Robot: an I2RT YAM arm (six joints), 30 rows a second.
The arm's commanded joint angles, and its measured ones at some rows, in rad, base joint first. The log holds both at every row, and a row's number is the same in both.
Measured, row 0:
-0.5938 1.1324 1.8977 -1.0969 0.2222 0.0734
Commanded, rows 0 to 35:
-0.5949 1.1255 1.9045 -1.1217 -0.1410 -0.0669
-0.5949 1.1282 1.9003 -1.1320 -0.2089 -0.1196
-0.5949 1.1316 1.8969 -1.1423 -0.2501 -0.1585
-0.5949 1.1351 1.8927 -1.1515 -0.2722 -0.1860
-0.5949 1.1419 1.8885 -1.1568 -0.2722 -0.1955
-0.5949 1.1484 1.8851 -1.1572 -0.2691 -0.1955
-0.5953 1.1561 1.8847 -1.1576 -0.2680 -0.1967
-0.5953 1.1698 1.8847 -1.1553 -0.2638 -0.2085
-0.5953 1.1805 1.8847 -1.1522 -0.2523 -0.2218
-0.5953 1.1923 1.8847 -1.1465 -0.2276 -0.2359
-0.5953 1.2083 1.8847 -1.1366 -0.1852 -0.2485
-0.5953 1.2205 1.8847 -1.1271 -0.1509 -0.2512
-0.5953 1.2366 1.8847 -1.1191 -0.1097 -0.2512
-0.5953 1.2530 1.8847 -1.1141 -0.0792 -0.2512
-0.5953 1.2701 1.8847 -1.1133 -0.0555 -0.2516
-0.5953 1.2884 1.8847 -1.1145 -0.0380 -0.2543
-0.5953 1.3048 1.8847 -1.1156 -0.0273 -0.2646
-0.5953 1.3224 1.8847 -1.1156 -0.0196 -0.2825
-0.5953 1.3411 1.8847 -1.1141 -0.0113 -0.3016
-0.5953 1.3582 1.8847 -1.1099 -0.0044 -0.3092
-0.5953 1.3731 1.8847 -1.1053 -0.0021 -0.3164
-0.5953 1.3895 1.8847 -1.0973 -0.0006 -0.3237
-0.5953 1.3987 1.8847 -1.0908 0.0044 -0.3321
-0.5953 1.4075 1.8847 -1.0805 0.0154 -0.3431
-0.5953 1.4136 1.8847 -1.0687 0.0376 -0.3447
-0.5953 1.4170 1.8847 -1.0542 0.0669 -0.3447
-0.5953 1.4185 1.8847 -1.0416 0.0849 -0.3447
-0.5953 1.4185 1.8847 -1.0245 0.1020 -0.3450
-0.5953 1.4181 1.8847 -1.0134 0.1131 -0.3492
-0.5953 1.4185 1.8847 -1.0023 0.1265 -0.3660
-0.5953 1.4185 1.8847 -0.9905 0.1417 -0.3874
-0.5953 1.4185 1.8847 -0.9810 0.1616 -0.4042
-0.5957 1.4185 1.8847 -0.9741 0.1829 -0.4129
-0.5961 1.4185 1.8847 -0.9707 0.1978 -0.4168
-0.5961 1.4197 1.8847 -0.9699 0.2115 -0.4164
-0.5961 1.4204 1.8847 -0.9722 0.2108 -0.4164
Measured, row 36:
-0.5938 1.4269 1.8847 -0.9764 0.1322 -0.3740
